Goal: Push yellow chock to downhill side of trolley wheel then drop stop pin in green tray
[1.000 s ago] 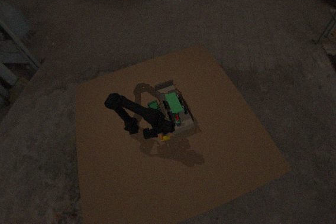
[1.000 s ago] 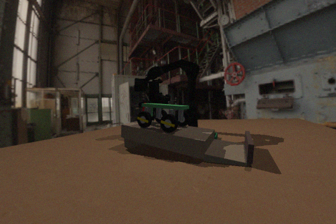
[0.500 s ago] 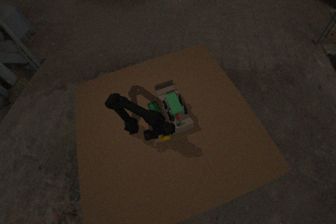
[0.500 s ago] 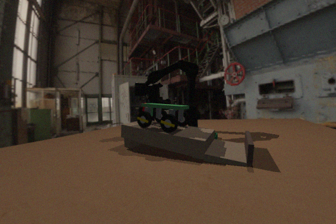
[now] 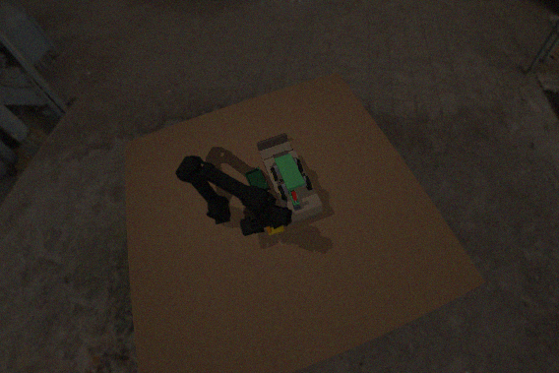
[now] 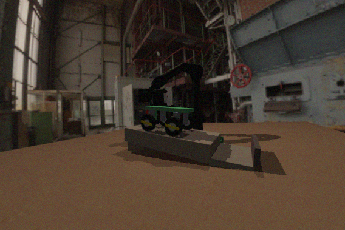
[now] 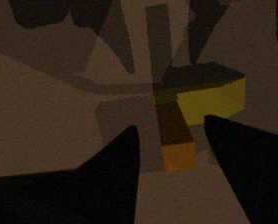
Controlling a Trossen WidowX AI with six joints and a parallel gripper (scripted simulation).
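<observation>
My gripper tip is 2 cm short of the yellow chock and 1 cm above it. Round my gripper tip: red-headed stop pin: 13 cm ahead, 5 cm to the left, 10 cm above; then green-decked trolley: 13 cm ahead, 17 cm to the left, 8 cm above; then ramp: 13 cm ahead, 17 cm to the left, 1 cm above.
</observation>
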